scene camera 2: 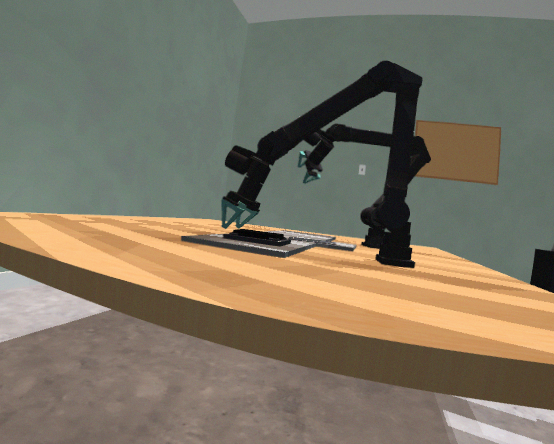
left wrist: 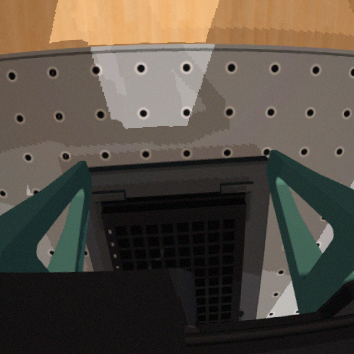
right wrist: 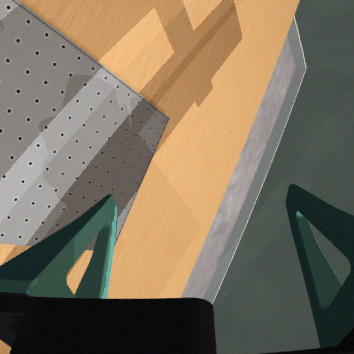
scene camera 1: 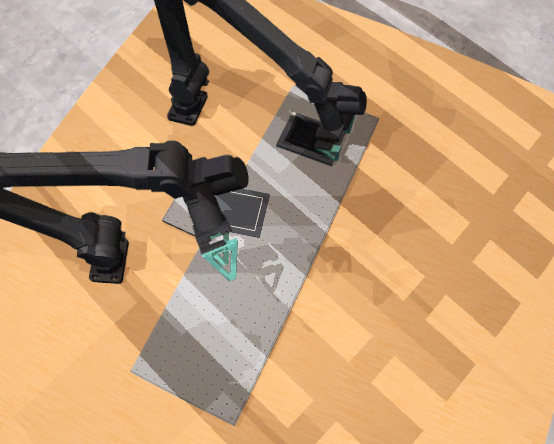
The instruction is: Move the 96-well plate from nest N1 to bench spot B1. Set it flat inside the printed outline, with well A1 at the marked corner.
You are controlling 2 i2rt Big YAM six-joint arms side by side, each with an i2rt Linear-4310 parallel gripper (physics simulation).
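Places are measured from the left arm's base along level axes (x ahead, y left, z up), in millimetres.
Pixels of known places: left gripper, fingertip midpoint: (scene camera 2: pixel 230 227) (left wrist: pixel 178 163) (scene camera 1: pixel 341 146); right gripper, fingertip midpoint: (scene camera 2: pixel 301 174) (right wrist: pixel 200 197) (scene camera 1: pixel 228 271); left arm's base, origin of the base link: (scene camera 2: pixel 393 263) (scene camera 1: pixel 188 107); right arm's base, origin of the base link: (scene camera 2: pixel 374 247) (scene camera 1: pixel 109 260).
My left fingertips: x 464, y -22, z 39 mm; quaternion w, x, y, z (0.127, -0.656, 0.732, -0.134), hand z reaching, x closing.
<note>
Ahead of a thing's pixels: the offset from my left fingertips to its top centre. "*": to the spot under its first point. Level surfaces: height alone.
The dark 96-well plate @[dx -88, dy +13, dz +0 mm] (scene camera 1: pixel 301 131) (scene camera 2: pixel 257 233) (left wrist: pixel 175 242) sits in the black nest N1 @[dx -88, dy +13, dz -8 mm] (scene camera 1: pixel 303 152) (left wrist: pixel 257 250). My left gripper (scene camera 1: pixel 342 140) (scene camera 2: pixel 233 226) (left wrist: pixel 178 163) is open above the nest. In the left wrist view its fingertips show on either side of the nest's far end, and its body hides the near part of the plate. My right gripper (scene camera 1: pixel 230 257) (scene camera 2: pixel 303 174) (right wrist: pixel 200 197) is open and empty, high over the perforated board. The B1 outline @[* dx -153, dy -254, dz -24 mm] (scene camera 1: pixel 259 215) is a thin pale line on a dark pad, partly hidden by my right arm; its marked corner cannot be made out.
The perforated grey board @[dz -26 mm] (scene camera 1: pixel 220 320) (left wrist: pixel 165 90) (right wrist: pixel 60 115) runs diagonally across the wooden table @[dz -39 mm] (scene camera 1: pixel 410 240) (scene camera 2: pixel 400 310). In scene camera 1 the dark pad @[* dx -154, dy -209, dz -25 mm] (scene camera 1: pixel 264 200) lies between the nest and my right gripper. Both arm bases stand left of the board there.
</note>
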